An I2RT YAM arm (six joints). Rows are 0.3 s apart.
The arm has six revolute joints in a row. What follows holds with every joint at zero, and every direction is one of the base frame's. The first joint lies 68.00 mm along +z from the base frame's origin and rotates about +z. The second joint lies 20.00 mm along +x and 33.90 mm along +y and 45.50 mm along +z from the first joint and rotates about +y. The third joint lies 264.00 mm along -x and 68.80 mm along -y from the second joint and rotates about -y. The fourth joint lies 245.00 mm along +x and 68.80 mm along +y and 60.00 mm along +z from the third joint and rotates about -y. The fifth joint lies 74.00 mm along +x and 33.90 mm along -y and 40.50 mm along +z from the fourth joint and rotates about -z. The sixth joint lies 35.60 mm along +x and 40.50 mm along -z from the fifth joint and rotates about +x. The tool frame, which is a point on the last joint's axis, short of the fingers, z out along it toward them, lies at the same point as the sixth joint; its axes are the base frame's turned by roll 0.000, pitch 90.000 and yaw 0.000 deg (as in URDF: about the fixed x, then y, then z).
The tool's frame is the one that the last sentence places.
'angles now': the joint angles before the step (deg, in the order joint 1, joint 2, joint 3, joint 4, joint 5, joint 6). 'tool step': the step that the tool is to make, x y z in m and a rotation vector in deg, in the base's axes. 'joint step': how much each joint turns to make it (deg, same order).
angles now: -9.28 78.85 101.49 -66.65 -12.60 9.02
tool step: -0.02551 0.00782 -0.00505 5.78 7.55 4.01
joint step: 0.00 -1.97 -0.07 -10.30 -6.01 0.00
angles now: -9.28 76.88 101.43 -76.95 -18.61 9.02
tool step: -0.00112 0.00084 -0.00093 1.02 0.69 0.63
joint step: 0.00 0.00 -0.05 -0.78 -1.09 0.04
